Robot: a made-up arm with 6 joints.
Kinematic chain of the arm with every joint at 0, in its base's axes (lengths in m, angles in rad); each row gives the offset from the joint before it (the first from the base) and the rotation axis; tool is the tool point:
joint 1: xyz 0 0 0.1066 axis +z
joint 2: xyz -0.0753 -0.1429 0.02 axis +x
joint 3: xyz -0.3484 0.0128 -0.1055 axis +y
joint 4: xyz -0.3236 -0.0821 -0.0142 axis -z
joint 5: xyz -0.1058 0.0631 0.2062 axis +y
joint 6: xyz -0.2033 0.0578 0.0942 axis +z
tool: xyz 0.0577 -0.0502 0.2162
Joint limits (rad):
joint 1: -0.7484..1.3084
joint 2: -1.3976..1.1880
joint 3: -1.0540..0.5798
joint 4: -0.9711..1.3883
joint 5: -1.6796..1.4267
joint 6: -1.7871..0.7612
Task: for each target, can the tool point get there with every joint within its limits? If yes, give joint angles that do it. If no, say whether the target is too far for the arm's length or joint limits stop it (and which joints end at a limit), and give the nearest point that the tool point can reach.
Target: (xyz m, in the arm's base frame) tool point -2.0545 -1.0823 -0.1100
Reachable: no: too far | nearest point -1.2137 -0.6394 0.0002 | short by 0.957 m
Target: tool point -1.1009 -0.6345 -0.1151
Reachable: yes | joints 0.3291 -0.4854 -0.5478 0.1015 -0.6916 -0.9715
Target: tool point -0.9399 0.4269 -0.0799
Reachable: yes | joints -0.3663 -1.1068 0.0501 0.7051 -1.2162 0.0527
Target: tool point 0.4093 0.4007 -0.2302
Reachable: no: joint limits stop it (at a limit: joint 1, joint 2, joint 3, joint 4, joint 6) | nearest point 0.0034 0.5587 -0.0225 | short by 0.483 m
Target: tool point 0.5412 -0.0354 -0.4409
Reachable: no: joint limits stop it (at a limit: joint 1, joint 3, joint 4, joint 5, joint 6) | nearest point 0.3069 -0.5902 -0.3207 | short by 0.614 m
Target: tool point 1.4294 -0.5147 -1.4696
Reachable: no: too far | nearest point 0.4583 -0.8125 -0.4676 | short by 1.427 m
